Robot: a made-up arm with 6 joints.
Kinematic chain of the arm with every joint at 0, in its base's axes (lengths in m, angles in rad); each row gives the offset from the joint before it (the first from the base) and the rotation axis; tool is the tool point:
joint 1: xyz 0 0 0.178 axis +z
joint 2: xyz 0 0.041 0 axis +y
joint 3: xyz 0 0 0.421 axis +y
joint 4: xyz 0 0 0.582 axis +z
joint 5: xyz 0 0 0 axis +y
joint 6: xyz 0 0 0.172 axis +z
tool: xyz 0 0 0
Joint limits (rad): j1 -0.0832..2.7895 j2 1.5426..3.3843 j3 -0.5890..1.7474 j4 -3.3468..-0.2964 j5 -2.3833..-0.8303 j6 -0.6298..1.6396
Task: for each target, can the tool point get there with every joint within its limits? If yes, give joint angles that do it. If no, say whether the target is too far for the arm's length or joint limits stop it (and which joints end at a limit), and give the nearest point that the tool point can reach.
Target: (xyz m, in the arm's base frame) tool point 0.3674 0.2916 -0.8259
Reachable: yes | joints 0.5252 2.5734 0.0119 -2.9518 -0.9883 0.0491
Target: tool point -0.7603 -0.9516 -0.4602
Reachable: no: too far | nearest point -0.5006 -0.6266 -0.3745 | short by 0.425 m
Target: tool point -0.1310 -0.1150 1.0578
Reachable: no: joint limits stop it (at a limit: joint 1, joint 2, joint 3, joint 4) | nearest point -0.7392 0.1781 0.6148 | short by 0.808 m
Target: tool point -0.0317 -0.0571 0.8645
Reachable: no: joint limits stop it (at a limit: joint 1, joint 2, joint 3, joint 4) | nearest point -0.7205 0.1770 0.5803 | short by 0.781 m
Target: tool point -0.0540 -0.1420 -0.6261
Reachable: yes | joints 2.0805 2.4711 1.0562 -2.6873 -1.6141 1.0307
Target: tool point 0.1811 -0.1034 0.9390
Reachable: no: joint limits stop it (at a limit: joint 1, joint 2, joint 3, joint 4) | nearest point 0.7521 0.0235 0.6022 | short by 0.675 m
